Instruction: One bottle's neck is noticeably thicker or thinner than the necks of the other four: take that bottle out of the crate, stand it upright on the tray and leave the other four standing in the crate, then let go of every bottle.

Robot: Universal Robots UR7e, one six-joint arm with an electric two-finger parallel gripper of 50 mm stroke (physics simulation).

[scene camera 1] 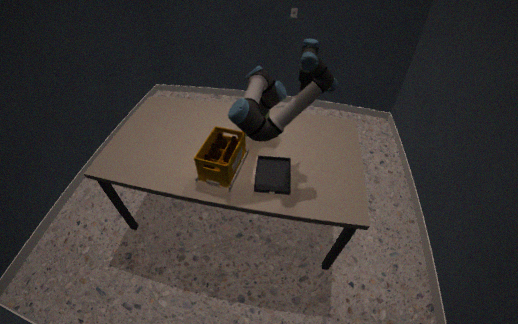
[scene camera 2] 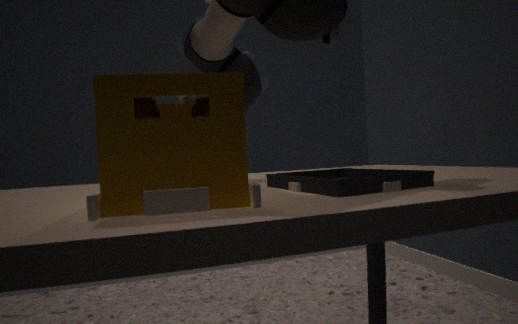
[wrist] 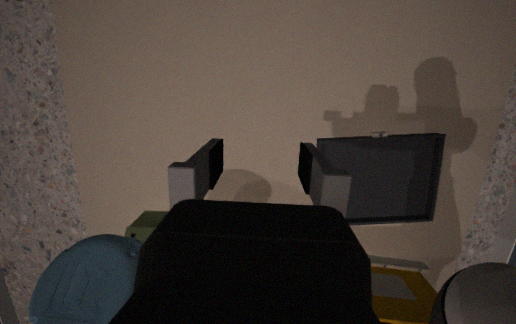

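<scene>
A yellow crate stands on the table. Several dark brown bottles stand inside it in scene camera 1; their necks are too dark and small to compare. In scene camera 2 dark parts of bottles show through the crate's handle opening. A black, low-rimmed tray lies beside the crate and holds no bottle. My gripper is open and empty, high above the table; in the wrist view the tray lies to the right of its fingers.
The arm reaches over the table behind the crate and tray. A green block shows partly behind the gripper body in the wrist view. Small pale brackets sit around the crate's foot. The table's front edge runs close to crate and tray.
</scene>
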